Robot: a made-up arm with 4 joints. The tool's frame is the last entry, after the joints. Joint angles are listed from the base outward. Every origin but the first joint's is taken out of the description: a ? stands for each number. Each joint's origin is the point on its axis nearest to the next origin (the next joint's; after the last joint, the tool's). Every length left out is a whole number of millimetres.
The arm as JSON. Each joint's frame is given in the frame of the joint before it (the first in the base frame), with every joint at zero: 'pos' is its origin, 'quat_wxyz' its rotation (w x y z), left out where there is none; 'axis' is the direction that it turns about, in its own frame. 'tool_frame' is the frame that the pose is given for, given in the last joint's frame.
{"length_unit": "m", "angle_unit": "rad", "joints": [
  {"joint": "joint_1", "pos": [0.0, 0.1, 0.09], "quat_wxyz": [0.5, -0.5, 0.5, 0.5], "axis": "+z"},
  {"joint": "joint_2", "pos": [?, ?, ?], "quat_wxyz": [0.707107, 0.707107, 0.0, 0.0], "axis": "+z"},
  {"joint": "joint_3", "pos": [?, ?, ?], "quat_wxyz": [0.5, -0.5, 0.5, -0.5], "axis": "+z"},
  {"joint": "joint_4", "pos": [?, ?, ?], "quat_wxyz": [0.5, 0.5, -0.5, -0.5], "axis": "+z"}
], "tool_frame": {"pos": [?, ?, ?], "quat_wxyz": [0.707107, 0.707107, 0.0, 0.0]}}
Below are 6 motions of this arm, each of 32 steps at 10 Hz.
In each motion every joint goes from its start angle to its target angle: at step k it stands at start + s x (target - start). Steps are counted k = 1, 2, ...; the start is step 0. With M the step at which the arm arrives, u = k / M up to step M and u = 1 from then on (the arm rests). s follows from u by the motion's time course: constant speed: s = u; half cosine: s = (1 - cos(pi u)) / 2; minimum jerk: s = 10 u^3 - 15 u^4 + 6 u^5.
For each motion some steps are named. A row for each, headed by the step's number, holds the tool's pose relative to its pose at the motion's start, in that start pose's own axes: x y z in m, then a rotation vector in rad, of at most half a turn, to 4 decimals.
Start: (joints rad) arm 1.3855 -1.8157 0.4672 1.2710
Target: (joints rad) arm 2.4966 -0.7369 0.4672 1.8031
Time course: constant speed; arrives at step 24
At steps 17, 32:
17: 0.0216 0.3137 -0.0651 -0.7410 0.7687 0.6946
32: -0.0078 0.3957 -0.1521 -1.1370 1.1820 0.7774

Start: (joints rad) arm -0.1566 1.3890 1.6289 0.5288
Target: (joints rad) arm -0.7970 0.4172 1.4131 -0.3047
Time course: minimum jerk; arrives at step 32
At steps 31, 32:
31: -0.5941 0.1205 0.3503 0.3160 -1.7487 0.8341
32: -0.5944 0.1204 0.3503 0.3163 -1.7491 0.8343

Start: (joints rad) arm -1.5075 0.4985 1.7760 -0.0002
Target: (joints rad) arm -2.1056 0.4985 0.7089 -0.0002
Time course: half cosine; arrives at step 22
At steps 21, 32:
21: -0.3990 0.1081 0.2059 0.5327 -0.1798 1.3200
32: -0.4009 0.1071 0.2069 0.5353 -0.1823 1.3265

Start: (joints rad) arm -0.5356 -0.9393 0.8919 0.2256
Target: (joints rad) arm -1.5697 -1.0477 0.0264 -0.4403
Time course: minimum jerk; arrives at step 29
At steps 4, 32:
4: -0.0025 -0.0060 0.0050 0.0081 -0.0240 0.0025
32: -0.2726 -0.2309 0.1125 0.1608 -1.1967 -0.0430

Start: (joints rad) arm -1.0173 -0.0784 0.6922 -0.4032
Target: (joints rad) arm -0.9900 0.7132 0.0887 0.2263
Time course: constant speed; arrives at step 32
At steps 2, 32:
2: -0.0228 0.0136 -0.0145 0.0490 0.0715 0.0210
32: -0.3523 0.1858 -0.0017 0.8054 0.9130 0.5125

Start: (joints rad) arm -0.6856 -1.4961 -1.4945 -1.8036
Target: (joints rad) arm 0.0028 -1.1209 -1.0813 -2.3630
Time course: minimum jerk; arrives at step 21
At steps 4, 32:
4: 0.0016 -0.0125 0.0019 0.0123 -0.0472 -0.0078
32: -0.0135 -0.2400 -0.0290 0.0983 -0.8437 -0.3718

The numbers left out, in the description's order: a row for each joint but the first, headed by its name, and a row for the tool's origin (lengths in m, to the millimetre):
joint_2: -0.08 -0.07 0.0
joint_3: 0.02 -0.38 0.0
joint_4: -0.2 -0.15 0.0
tool: 0.05 0.12 0.0

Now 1 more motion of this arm.
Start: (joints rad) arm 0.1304 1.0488 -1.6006 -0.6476
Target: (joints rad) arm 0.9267 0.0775 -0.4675 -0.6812
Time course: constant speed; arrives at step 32
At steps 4, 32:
4: 0.0309 -0.0347 -0.0009 -0.0961 0.1195 -0.2090
32: -0.0848 -0.2793 0.1038 -0.7669 1.2304 -1.2127

